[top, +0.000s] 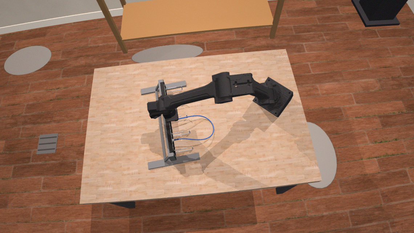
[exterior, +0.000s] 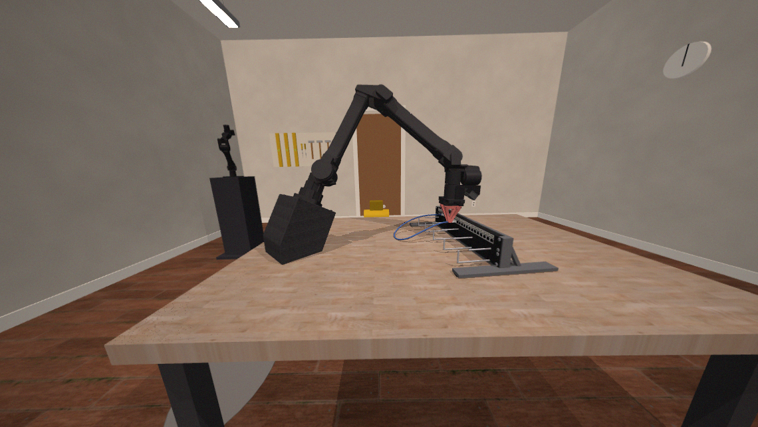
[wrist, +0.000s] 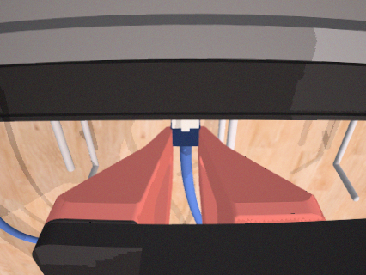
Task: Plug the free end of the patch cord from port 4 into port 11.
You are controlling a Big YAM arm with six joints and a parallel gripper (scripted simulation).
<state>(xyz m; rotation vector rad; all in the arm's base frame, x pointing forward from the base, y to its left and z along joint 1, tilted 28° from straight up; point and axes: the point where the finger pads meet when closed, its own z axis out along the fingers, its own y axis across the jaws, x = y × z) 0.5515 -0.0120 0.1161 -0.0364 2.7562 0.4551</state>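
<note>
Right now the white plug is 2 cm ahead of my hand.
</note>
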